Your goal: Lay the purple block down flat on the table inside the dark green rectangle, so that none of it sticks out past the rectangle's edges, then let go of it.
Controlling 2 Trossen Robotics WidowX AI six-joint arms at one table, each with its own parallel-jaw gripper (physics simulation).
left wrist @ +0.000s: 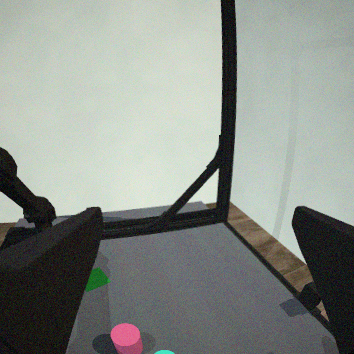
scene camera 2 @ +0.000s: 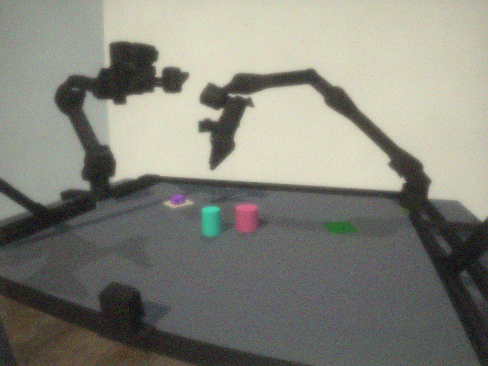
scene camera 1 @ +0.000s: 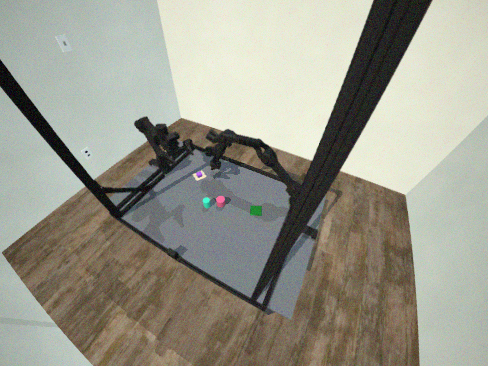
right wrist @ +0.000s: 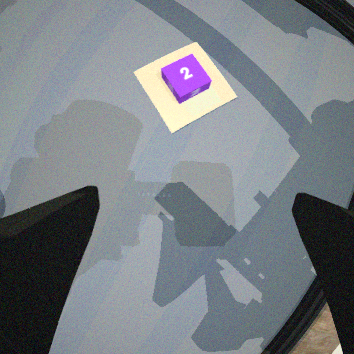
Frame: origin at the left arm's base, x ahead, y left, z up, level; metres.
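Seen in the pictures: left gripper, fingertip midpoint: [left wrist: 202, 217] [scene camera 2: 173, 73] [scene camera 1: 185, 158]; right gripper, fingertip midpoint: [scene camera 2: 210, 167] [right wrist: 201, 200]; left arm's base, origin of the base link: [scene camera 2: 101, 197] [scene camera 1: 166, 170]; right arm's base, origin of the base link: [scene camera 2: 413, 206].
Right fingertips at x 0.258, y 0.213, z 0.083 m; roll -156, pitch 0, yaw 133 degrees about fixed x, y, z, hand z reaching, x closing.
Offsets run from my right fingertips to a thing's top centre. "*": to the spot under its first point. Level surfaces: height alone.
The purple block @(0.070 m back, 0.071 m right, 0.083 m down) [scene camera 1: 199, 174] [scene camera 2: 178, 199] [right wrist: 186, 77], with a white 2 on top, rests on a cream square @(* 0.049 m back, 0.094 m right, 0.101 m down) [right wrist: 150, 80] on the table. The dark green rectangle @(* 0.392 m ahead, 0.002 m right, 0.101 m down) [scene camera 1: 256, 210] [scene camera 2: 341, 228] [left wrist: 98, 280] lies flat, farther right in both scene views; a finger hides part of it in the left wrist view. My right gripper [scene camera 1: 215, 166] [scene camera 2: 213, 167] [right wrist: 201, 200] is open and empty, pointing down above the table, to the right of the block in the scene views. My left gripper [scene camera 2: 186, 76] [left wrist: 202, 217] is open and empty, raised high and roughly level.
A teal cylinder @(0.162 m ahead, 0.187 m right, 0.048 m down) [scene camera 1: 206, 203] [scene camera 2: 211, 221] [left wrist: 164, 352] and a pink cylinder @(0.210 m ahead, 0.121 m right, 0.053 m down) [scene camera 1: 220, 201] [scene camera 2: 247, 218] [left wrist: 125, 335] stand upright side by side, between the block and the rectangle in scene camera 2. A black frame with posts surrounds the grey table @(0.102 m down) [scene camera 1: 215, 240] [scene camera 2: 300, 300].
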